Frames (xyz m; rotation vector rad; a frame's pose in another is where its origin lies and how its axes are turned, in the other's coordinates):
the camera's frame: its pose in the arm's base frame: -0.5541 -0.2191 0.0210 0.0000 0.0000 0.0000
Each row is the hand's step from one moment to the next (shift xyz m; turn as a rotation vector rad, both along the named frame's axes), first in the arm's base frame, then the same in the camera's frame.
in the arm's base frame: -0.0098 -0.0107 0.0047 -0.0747 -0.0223 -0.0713
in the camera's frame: -0.0098 -0.0107 0.0047 -0.0747 -0.0223 -0.0713
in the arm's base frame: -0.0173 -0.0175 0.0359 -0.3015 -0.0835 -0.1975
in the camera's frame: -0.0173 -0.0175 0.0359 -0.3015 -0.0835 -0.1975
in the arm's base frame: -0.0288 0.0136 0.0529 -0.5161 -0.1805 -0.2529
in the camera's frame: -0.0288 0.0136 0.0529 -0.5161 -0.1805 -0.2529
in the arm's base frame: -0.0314 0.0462 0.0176 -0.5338 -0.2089 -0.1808
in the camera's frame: -0.0314 0.0462 0.0176 -0.5338 -0.2089 -0.1808
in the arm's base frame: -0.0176 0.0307 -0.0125 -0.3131 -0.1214 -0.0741
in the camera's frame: -0.0176 0.0307 -0.0125 -0.3131 -0.1214 -0.0741
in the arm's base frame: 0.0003 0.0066 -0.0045 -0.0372 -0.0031 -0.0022
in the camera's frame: 0.0003 0.0066 -0.0045 -0.0372 -0.0031 -0.0022
